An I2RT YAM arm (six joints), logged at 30 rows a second.
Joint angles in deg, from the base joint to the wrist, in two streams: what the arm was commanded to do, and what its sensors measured. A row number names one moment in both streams.
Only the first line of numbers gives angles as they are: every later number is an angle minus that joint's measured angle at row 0.
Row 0, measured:
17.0 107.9 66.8 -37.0 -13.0 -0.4
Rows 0 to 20, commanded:
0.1 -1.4 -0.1 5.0 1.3 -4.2
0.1 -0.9 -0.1 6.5 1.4 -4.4
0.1 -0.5 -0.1 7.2 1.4 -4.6
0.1 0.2 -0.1 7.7 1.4 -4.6
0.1 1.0 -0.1 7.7 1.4 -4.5
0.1 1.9 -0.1 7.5 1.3 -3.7
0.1 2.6 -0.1 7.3 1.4 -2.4
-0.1 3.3 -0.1 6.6 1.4 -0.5
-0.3 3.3 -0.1 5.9 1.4 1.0
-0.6 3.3 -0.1 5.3 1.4 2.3
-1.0 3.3 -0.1 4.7 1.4 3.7
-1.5 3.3 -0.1 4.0 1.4 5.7
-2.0 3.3 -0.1 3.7 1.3 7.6
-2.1 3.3 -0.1 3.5 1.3 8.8
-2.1 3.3 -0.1 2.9 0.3 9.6
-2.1 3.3 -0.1 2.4 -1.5 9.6
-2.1 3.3 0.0 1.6 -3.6 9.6
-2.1 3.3 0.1 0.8 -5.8 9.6
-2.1 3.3 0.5 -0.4 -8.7 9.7
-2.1 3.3 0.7 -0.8 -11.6 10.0
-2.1 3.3 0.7 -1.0 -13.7 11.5
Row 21, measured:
-2.0 2.1 0.0 -0.1 -4.8 8.8
